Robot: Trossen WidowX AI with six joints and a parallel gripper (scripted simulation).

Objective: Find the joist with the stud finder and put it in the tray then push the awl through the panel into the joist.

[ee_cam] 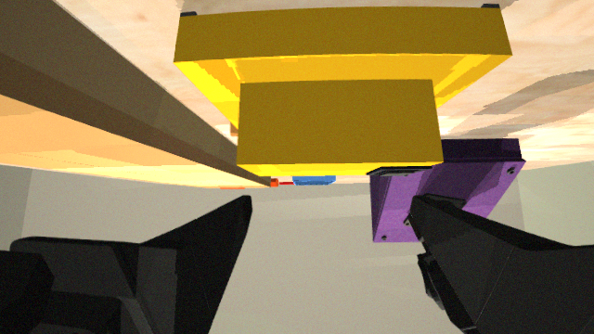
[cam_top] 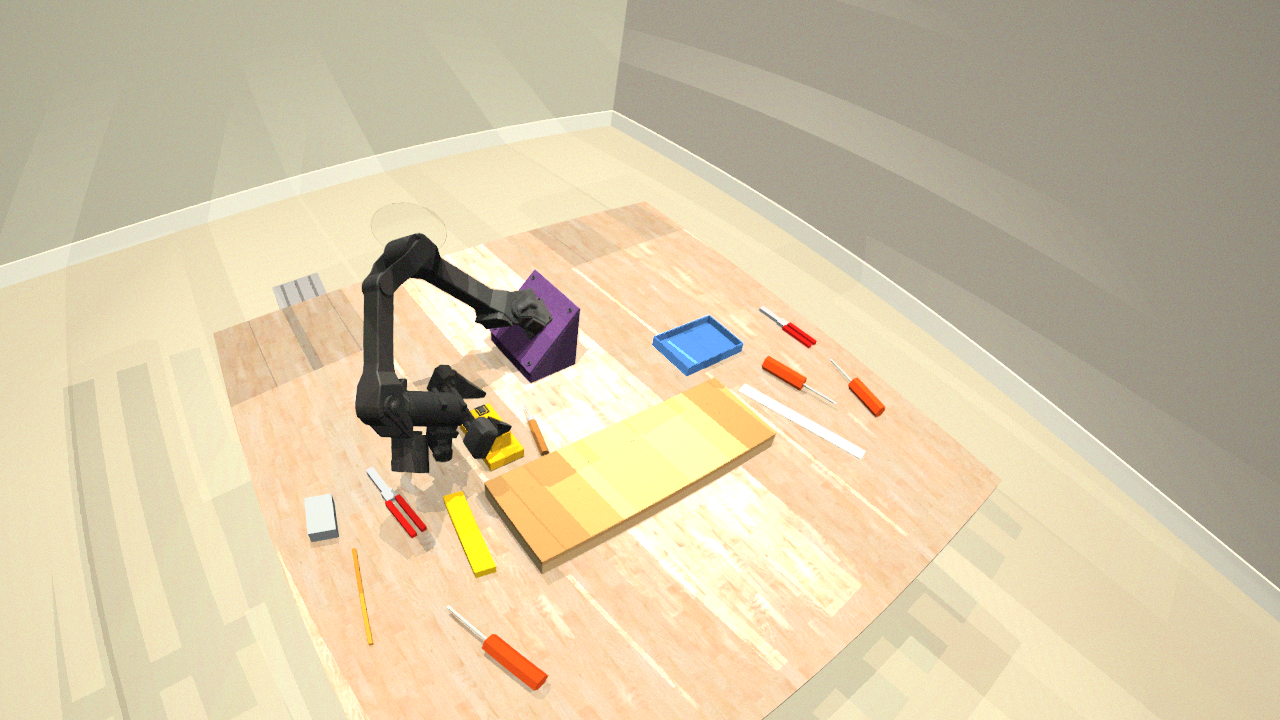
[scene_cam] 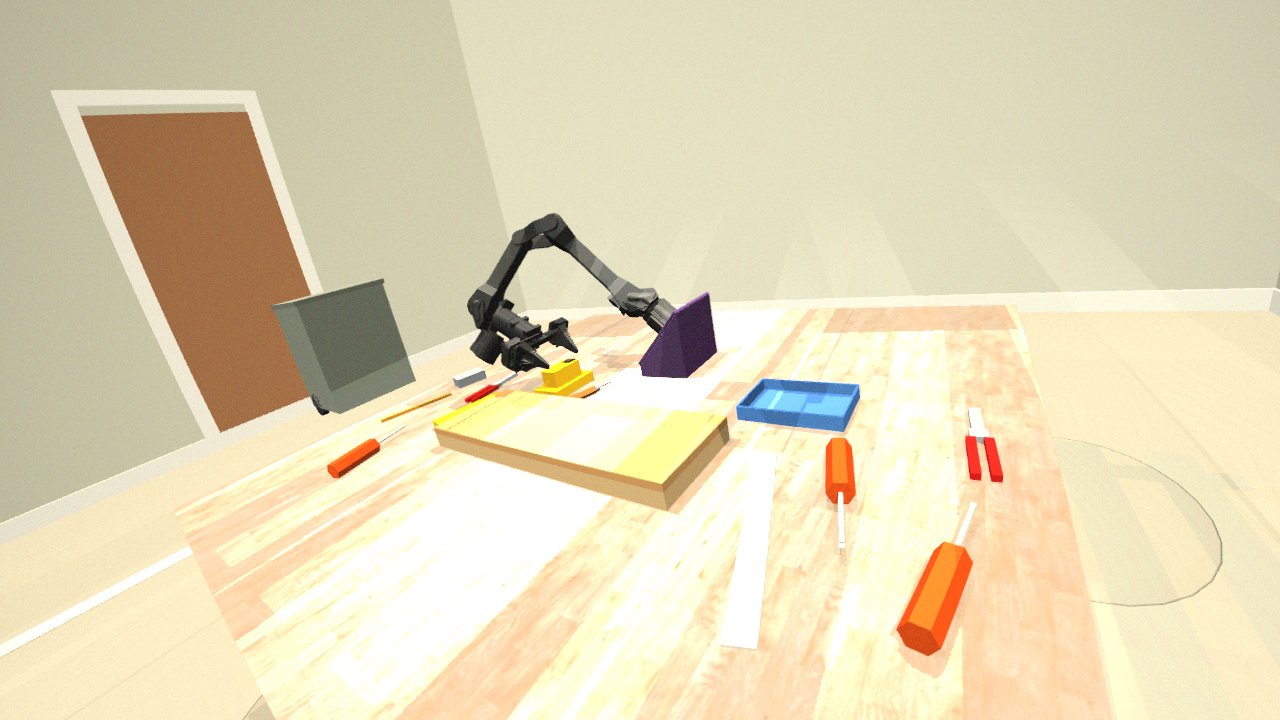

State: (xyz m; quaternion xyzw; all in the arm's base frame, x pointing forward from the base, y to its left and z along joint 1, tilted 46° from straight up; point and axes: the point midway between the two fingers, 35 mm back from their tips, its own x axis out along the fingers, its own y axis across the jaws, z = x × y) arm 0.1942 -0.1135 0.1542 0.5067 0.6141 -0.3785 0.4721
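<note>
Now: gripper tip 10 mm past the yellow stud finder, 20 mm to the left of it and 30 mm above it. Also, from my gripper tip: yellow level (180 mm ahead, 130 mm to the right, 60 mm below); then grey block (60 mm ahead, 360 mm to the right, 60 mm below); then awl (70 mm to the left, 70 mm below).
</note>
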